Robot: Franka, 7 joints.
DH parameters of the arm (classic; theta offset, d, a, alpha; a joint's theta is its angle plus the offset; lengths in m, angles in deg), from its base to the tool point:
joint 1: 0 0.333 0 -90
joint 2: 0 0 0 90
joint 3: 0 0.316 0.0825 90
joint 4: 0 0 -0.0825 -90
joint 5: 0 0.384 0 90
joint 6: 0 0 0.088 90
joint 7: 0 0.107 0 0
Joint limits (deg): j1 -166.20..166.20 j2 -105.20..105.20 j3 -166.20..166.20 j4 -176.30..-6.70 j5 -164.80..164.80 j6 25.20..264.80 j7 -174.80..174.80
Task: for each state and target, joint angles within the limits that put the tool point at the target. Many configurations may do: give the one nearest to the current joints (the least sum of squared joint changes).
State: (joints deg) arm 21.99 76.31 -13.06 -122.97 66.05 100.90 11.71
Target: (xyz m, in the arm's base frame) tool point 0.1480 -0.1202 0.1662
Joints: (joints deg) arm 15.59 40.85 -56.96 -152.97 33.76 56.82 11.71
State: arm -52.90 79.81 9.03 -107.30 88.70 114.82 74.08
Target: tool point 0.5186 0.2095 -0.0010
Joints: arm -28.99 76.77 40.24 -104.82 89.47 110.39 74.08
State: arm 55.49 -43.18 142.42 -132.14 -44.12 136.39 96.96
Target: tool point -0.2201 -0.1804 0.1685
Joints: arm 69.84 -1.85 156.28 -161.41 -38.96 119.35 96.96
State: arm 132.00 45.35 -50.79 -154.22 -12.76 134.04 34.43
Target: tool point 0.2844 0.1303 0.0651
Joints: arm 111.81 63.12 -51.58 -151.60 -12.81 137.72 34.43
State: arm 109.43 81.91 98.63 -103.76 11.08 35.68 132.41
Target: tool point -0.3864 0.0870 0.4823
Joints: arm 99.64 82.66 105.20 -108.34 12.59 30.22 132.41
